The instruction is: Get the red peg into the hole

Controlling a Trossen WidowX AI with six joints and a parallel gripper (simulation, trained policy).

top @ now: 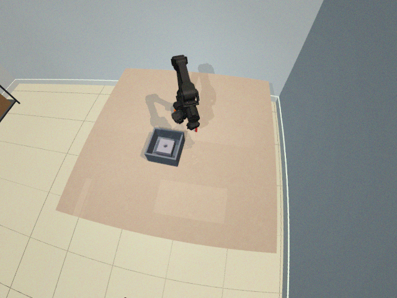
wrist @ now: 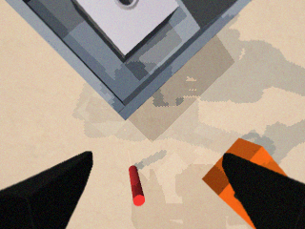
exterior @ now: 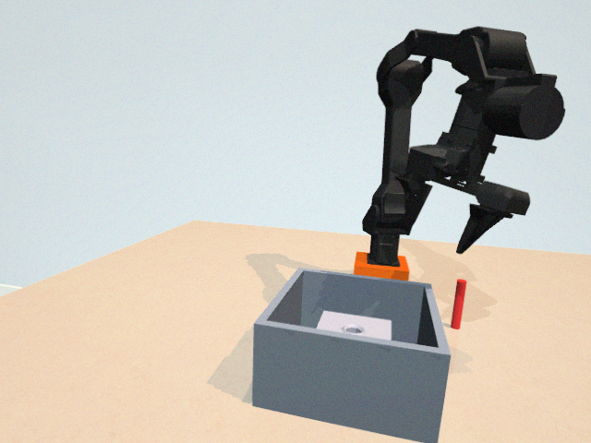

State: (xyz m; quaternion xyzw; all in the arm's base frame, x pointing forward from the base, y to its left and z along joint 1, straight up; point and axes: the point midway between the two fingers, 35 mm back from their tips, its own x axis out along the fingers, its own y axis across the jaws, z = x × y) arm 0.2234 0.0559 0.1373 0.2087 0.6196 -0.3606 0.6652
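The red peg lies 11 cm below my gripper tip, 6 cm to the left of it and 5 cm behind it. Round my gripper tip: plate (11 cm below, 11 cm ahead, 10 cm to the right); grey box (13 cm below, 11 cm ahead, 10 cm to the right).
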